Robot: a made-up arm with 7 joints.
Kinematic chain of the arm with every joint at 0, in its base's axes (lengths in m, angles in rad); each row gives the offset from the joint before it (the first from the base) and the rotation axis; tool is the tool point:
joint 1: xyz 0 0 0.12 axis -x
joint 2: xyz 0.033 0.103 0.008 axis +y
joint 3: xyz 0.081 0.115 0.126 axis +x
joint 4: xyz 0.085 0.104 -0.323 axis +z
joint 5: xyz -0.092 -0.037 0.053 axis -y
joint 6: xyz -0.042 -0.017 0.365 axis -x
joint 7: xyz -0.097 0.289 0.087 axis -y
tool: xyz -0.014 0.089 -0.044
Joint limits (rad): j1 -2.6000..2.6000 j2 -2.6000..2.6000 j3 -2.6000..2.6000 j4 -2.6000..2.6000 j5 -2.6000..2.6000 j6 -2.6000..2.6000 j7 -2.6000..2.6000
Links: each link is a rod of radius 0.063 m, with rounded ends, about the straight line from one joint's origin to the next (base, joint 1, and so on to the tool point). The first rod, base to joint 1, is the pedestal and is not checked.
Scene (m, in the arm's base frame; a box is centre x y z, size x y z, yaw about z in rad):
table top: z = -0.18
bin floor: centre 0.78 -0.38 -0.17 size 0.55 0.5 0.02 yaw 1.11
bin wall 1: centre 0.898 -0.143 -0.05 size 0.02 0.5 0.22 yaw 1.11
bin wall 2: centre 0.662 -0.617 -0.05 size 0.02 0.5 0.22 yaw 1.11
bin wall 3: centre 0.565 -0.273 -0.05 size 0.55 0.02 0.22 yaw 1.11
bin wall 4: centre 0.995 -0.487 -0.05 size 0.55 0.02 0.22 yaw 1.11
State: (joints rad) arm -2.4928 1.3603 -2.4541 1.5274 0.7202 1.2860 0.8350
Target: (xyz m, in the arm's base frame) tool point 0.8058 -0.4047 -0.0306
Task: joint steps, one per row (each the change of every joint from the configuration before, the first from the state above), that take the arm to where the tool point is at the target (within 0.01 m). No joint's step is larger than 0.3 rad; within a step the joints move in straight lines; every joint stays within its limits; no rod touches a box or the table.
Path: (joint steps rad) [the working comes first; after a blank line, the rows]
Joints at the target: -2.6000 1.0251 -2.3700 1.9988 1.7437 -0.2176 0.7974
Straight joint move there: touches bin wall 3.

1: 0.0863 0.0606 -0.0365 0.0966 0.1033 -0.2338 -0.1936
2: 0.0863 0.0605 -0.0364 0.0967 0.1033 -0.2338 -0.1935
3: 0.0863 0.0606 -0.0365 0.0966 0.1034 -0.2338 -0.1936
4: 0.0863 0.0606 -0.0365 0.0967 0.1033 -0.2338 -0.1935
5: -0.1508 -0.1925 0.0767 0.0283 0.2034 -0.1895 0.2455
6: -0.1508 -0.1925 0.0766 0.0282 0.2034 -0.1895 0.2456
7: -0.1508 -0.1925 0.0767 0.0283 0.2034 -0.1894 0.2455

